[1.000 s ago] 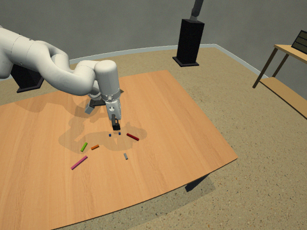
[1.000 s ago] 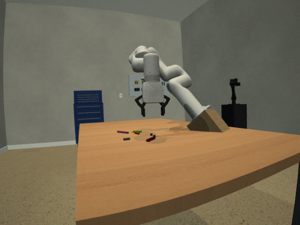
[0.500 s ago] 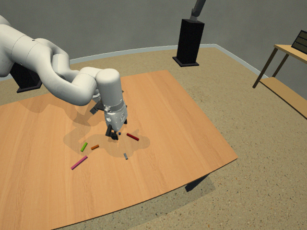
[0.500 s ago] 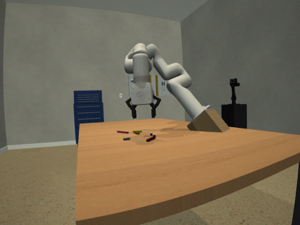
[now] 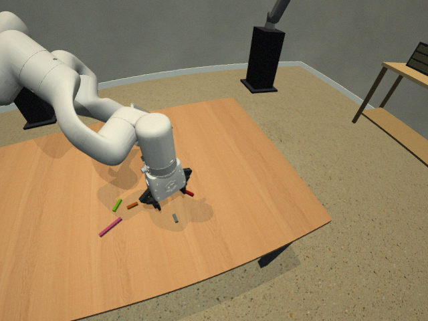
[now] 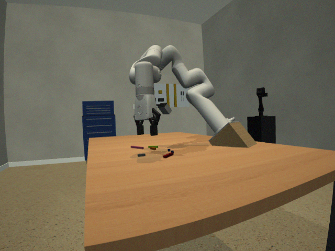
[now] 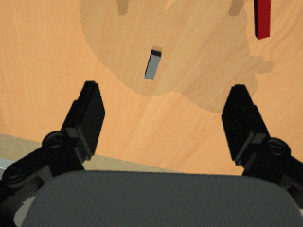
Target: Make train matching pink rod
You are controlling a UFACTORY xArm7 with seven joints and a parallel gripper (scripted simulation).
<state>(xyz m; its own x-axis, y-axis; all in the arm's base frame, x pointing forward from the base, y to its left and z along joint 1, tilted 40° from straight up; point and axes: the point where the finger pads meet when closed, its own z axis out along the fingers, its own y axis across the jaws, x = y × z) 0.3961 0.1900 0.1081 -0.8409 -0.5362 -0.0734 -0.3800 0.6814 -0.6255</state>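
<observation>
Now: the grey rod 9 cm below my hand and 3 cm ahead of it. Round my hand: orange rod (14 cm to the right, 9 cm below, 6 cm behind); then lime rod (19 cm to the right, 9 cm below, 7 cm behind); then red rod (9 cm below, 7 cm behind, 6 cm to the left).
</observation>
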